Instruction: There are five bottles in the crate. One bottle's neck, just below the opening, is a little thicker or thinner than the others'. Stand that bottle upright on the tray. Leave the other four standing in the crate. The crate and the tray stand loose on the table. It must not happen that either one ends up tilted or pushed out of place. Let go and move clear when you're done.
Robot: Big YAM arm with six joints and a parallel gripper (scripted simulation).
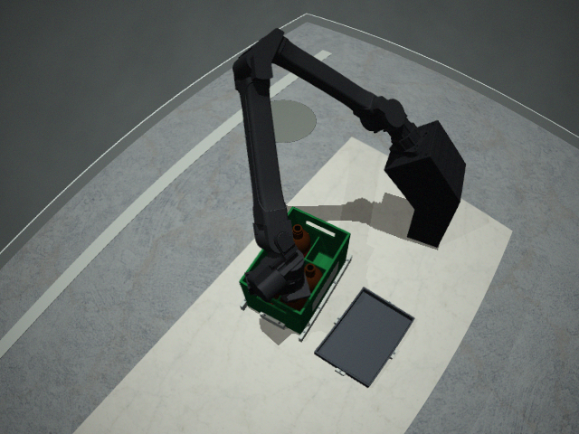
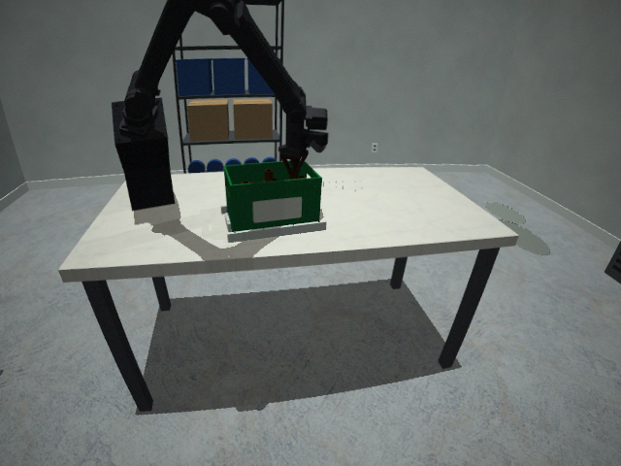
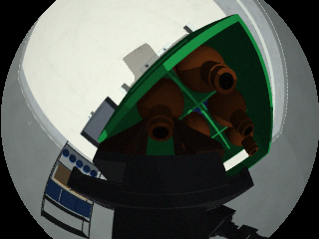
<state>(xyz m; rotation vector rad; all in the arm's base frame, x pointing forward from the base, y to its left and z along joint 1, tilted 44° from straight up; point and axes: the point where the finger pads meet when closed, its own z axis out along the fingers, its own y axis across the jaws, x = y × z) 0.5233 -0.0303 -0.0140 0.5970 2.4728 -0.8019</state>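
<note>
Now: hand 80 mm past the crate, 60 mm to the left of it and 70 mm above it. Also, from my hand: tray: 70 mm behind, 210 mm to the left, 140 mm below.
</note>
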